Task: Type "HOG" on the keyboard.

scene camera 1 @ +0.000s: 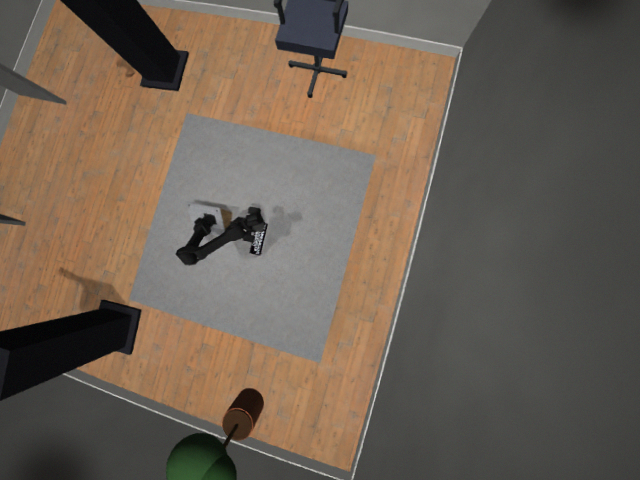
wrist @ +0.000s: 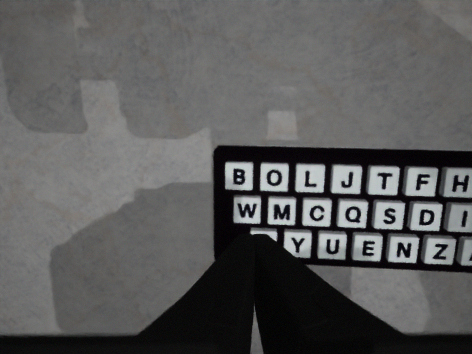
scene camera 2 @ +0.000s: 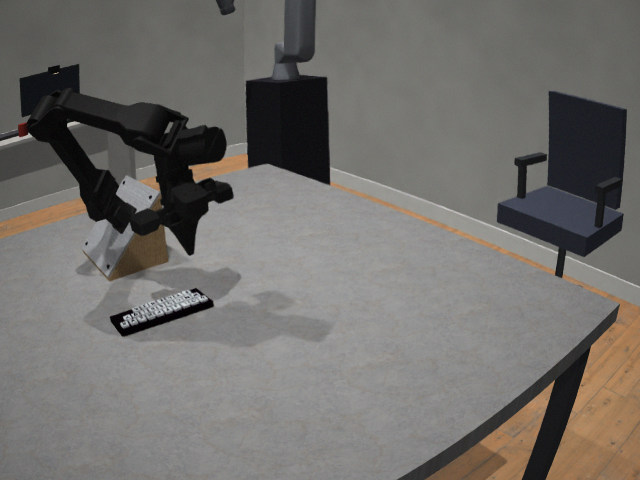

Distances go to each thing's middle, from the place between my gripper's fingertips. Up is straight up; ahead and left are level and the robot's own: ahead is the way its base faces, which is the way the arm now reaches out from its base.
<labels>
Right now the black keyboard (scene camera 2: 188,302) is 90 mm below my hand, 70 mm to the right of it and 20 mm behind it.
</labels>
